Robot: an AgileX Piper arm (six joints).
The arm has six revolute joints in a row. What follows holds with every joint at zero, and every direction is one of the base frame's. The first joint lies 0.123 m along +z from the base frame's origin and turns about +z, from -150 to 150 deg. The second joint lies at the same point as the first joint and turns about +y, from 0 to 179.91 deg. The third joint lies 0.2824 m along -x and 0.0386 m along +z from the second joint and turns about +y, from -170 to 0 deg. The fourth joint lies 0.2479 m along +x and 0.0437 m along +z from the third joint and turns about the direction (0.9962, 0, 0.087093), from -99.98 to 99.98 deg. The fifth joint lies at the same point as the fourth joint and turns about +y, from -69.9 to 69.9 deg. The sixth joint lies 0.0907 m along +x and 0.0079 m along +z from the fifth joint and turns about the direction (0.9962, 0, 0.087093), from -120 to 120 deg. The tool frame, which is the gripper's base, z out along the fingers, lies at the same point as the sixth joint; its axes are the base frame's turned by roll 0, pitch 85 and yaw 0 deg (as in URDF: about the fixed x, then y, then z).
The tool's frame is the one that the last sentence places.
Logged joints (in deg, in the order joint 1, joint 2, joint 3, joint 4, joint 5, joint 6), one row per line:
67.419 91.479 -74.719 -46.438 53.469 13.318
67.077 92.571 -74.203 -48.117 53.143 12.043
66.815 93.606 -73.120 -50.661 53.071 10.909
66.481 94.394 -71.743 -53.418 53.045 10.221
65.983 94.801 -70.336 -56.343 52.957 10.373
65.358 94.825 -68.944 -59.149 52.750 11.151
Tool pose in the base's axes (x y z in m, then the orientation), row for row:
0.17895 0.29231 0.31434 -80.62 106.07 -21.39
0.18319 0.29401 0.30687 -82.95 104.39 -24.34
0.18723 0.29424 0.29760 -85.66 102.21 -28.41
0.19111 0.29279 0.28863 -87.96 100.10 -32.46
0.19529 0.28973 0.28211 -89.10 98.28 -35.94
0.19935 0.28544 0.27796 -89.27 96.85 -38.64
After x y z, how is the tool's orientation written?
As a rotation vector, in degrees.
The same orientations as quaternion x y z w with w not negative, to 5 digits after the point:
-0.55186 0.72607 -0.14642 0.38319
-0.56651 0.71294 -0.16623 0.37835
-0.58320 0.69588 -0.19343 0.37176
-0.59702 0.67942 -0.22032 0.36527
-0.60408 0.66632 -0.24367 0.36293
-0.60564 0.65707 -0.26215 0.36434

